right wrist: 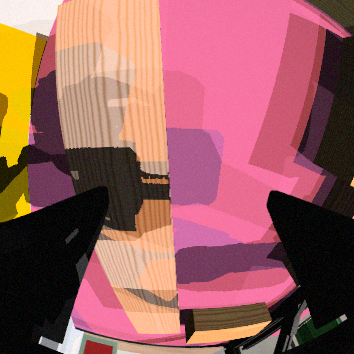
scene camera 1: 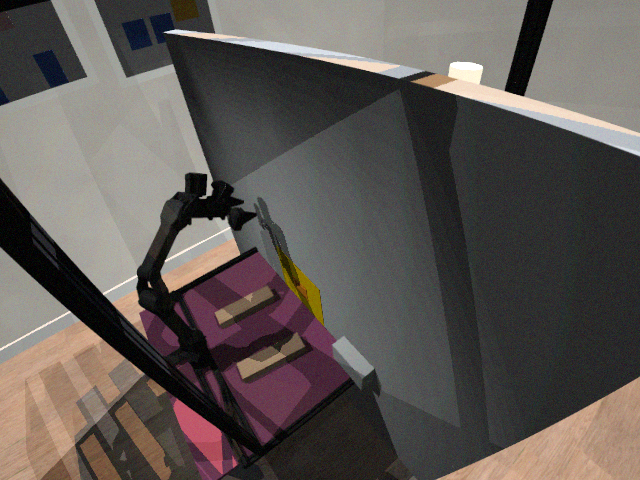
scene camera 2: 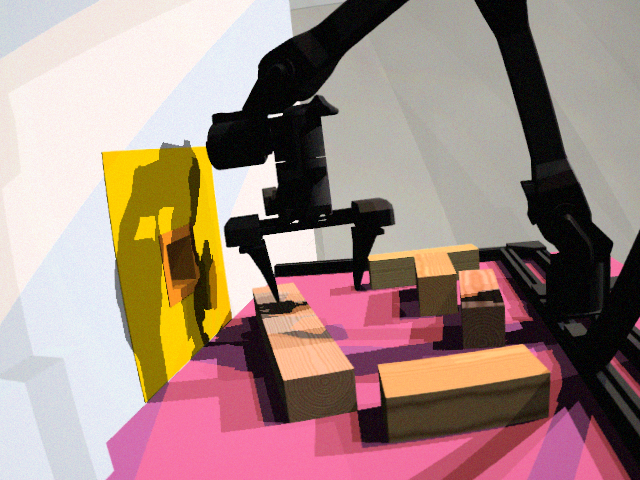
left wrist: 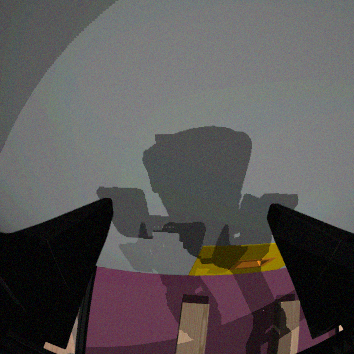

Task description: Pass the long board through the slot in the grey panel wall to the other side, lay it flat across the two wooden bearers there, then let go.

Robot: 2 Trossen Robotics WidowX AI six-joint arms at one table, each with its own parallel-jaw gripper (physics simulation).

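Where they show: left gripper, fingertip midpoint: [scene camera 1: 249, 208] [left wrist: 194, 210]; right gripper, fingertip midpoint: [right wrist: 191, 197] [scene camera 2: 317, 295]; left arm's base at its link origin: [scene camera 1: 201, 361]; right arm's base at its link origin: [scene camera 2: 580, 308].
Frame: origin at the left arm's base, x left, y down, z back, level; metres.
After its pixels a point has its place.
The long board [scene camera 2: 315, 346] @(x -0.108, y -0.020, z -0.642 m) [right wrist: 145, 100] @(x 0.079, y -0.020, z -0.583 m) lies flat on the pink table beside the wall. My right gripper [scene camera 2: 318, 294] @(x 0.041, y -0.028, z -0.619 m) [right wrist: 191, 197] @(x 0.041, y -0.028, z -0.619 m) is open and empty at the board's far part, with one fingertip over the board and the other out over the table. The slot has an orange frame [scene camera 2: 166, 268] @(x -0.061, y -0.091, z -0.485 m) [scene camera 1: 301, 291] @(x -0.019, y -0.062, z -0.434 m) [left wrist: 245, 265] @(x -0.017, y -0.063, z -0.434 m) in a yellow plate [scene camera 2: 139, 330] @(x -0.137, y -0.049, z -0.484 m) [scene camera 1: 314, 297] @(x -0.119, y -0.136, z -0.430 m) on the grey panel wall [scene camera 1: 361, 232] @(x -0.337, y -0.590, z -0.433 m) [left wrist: 280, 75] @(x 0.103, y -0.454, z -0.433 m). Two wooden bearers [scene camera 1: 245, 305] @(x 0.096, y -0.019, z -0.239 m) [scene camera 1: 272, 356] @(x -0.151, y -0.019, z -0.214 m) lie roughly parallel beyond the wall. My left gripper [scene camera 1: 249, 207] @(x 0.147, y -0.391, z -0.388 m) [left wrist: 194, 210] @(x 0.147, y -0.391, z -0.388 m) is open and empty, high above that side.
In scene camera 2, a wooden block [scene camera 2: 460, 397] @(x -0.209, y -0.011, z -0.764 m) lies at the front right. Two more blocks [scene camera 2: 436, 289] @(x 0.083, y -0.014, z -0.756 m) [scene camera 2: 483, 310] @(x -0.039, y -0.021, z -0.800 m) and a crosswise block [scene camera 2: 392, 271] @(x 0.234, y -0.005, z -0.696 m) lie farther back. A light grey block [scene camera 1: 354, 361] @(x -0.359, y -0.081, z -0.401 m) sticks out low at the panel wall in scene camera 1.
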